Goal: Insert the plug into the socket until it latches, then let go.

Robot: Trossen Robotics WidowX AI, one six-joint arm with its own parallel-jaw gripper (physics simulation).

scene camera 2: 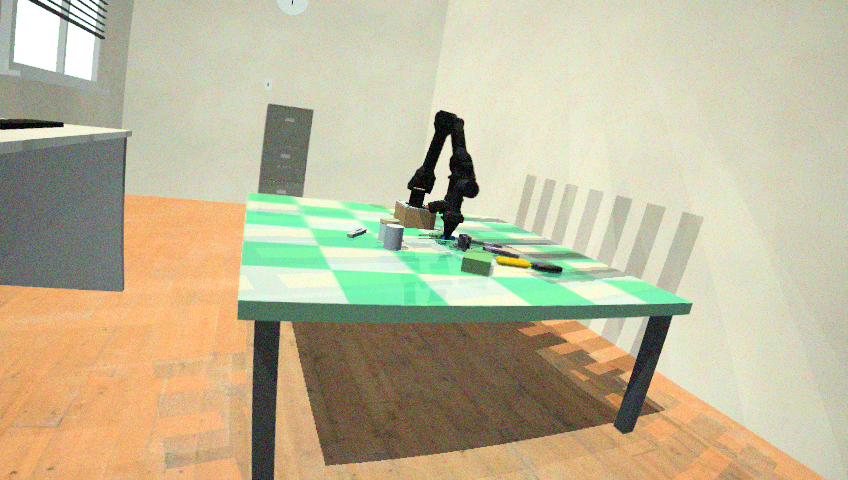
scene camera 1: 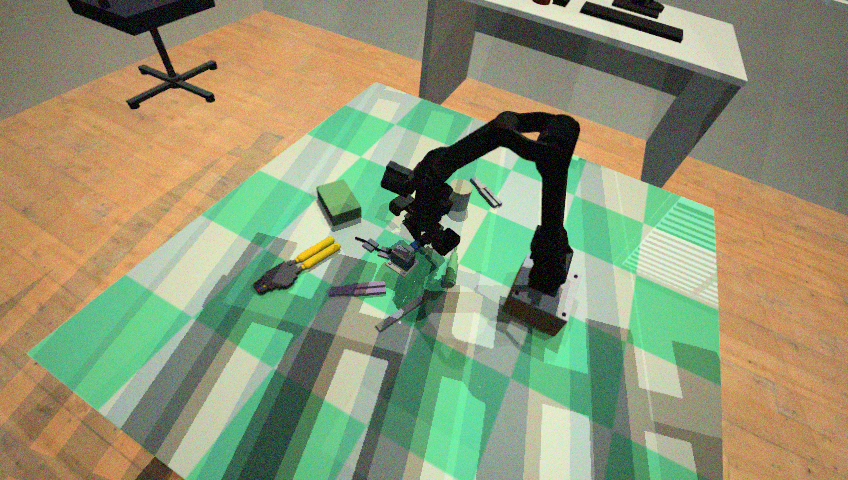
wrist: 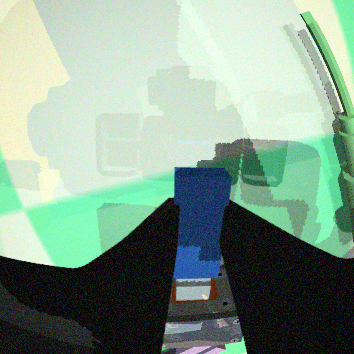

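Seen in the pictures: gripper, fingertip midpoint: [scene camera 2: 445, 238] [scene camera 1: 420, 243] [wrist: 197, 207]; arm's base, origin of the base link: [scene camera 2: 415, 205] [scene camera 1: 544, 280].
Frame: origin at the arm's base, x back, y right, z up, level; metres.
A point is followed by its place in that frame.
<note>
The blue plug [scene camera 1: 414, 244] {x -0.316, y -0.017, z -0.045 m} [scene camera 2: 446, 238] [wrist: 201, 220] {x -0.307, y 0.003, z -0.045 m} is between the fingers of my gripper [scene camera 1: 418, 239] {x -0.308, y 0.003, z -0.057 m} [scene camera 2: 449, 234] {x -0.308, y 0.003, z -0.057 m} [wrist: 197, 207] {x -0.308, y 0.003, z -0.057 m}, which is shut on it low over the table. The socket [scene camera 1: 401, 255] {x -0.326, y -0.069, z -0.036 m} [scene camera 2: 464, 240] {x -0.348, y -0.047, z -0.049 m} [wrist: 225, 310] {x -0.308, y -0.049, z -0.040 m} is a dark grey housing on a pale base, close beside the fingertips. In the wrist view, a pale piece with orange edges [wrist: 194, 290] {x -0.319, y -0.035, z -0.046 m} shows between the plug's lower end and the housing. The fingers hide parts of both, and I cannot tell whether the plug is inside the socket.
A green block [scene camera 1: 339, 199] {x -0.556, y 0.019, z -0.040 m} [scene camera 2: 477, 262] {x -0.615, y 0.059, z -0.047 m}, yellow-handled pliers [scene camera 1: 318, 252] {x -0.511, y -0.145, z -0.060 m} [scene camera 2: 512, 261] {x -0.534, y -0.121, z -0.063 m}, a purple piece [scene camera 1: 358, 289] {x -0.378, y -0.182, z -0.068 m}, a thin grey strip [scene camera 1: 395, 318] {x -0.269, y -0.207, z -0.070 m} and a green tool [scene camera 1: 452, 267] {x -0.206, y -0.030, z -0.053 m} [wrist: 347, 180] {x -0.223, y -0.014, z -0.067 m} lie around the socket. A grey cylinder [scene camera 2: 392, 236] {x -0.404, y 0.236, z -0.038 m} and a small bar [scene camera 1: 486, 193] {x -0.217, y 0.282, z -0.068 m} [scene camera 2: 357, 232] {x -0.250, y 0.299, z -0.068 m} are farther off.
</note>
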